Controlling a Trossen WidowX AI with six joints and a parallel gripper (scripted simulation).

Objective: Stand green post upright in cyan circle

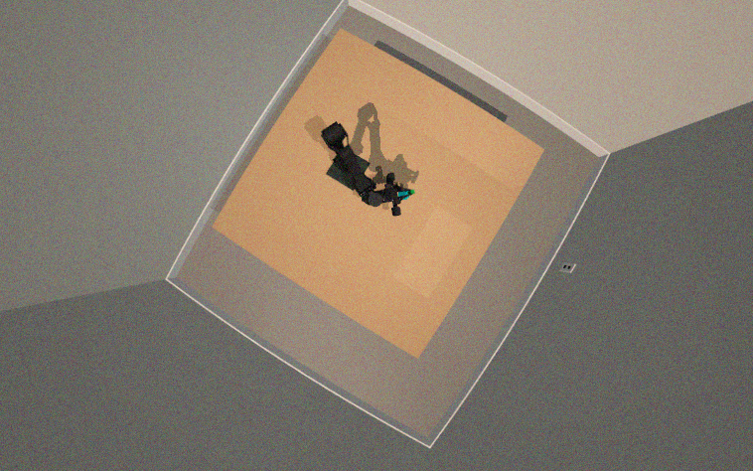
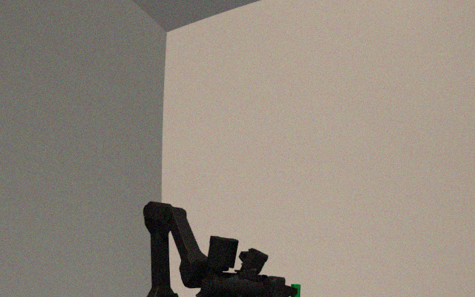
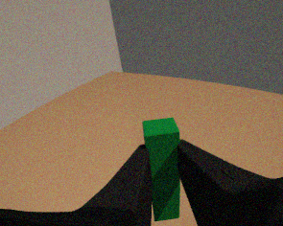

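Right now my gripper tip is 16 cm above the cyan circle and 3 cm past it. The rest, counted from my gripper tip: green post (2 cm below).
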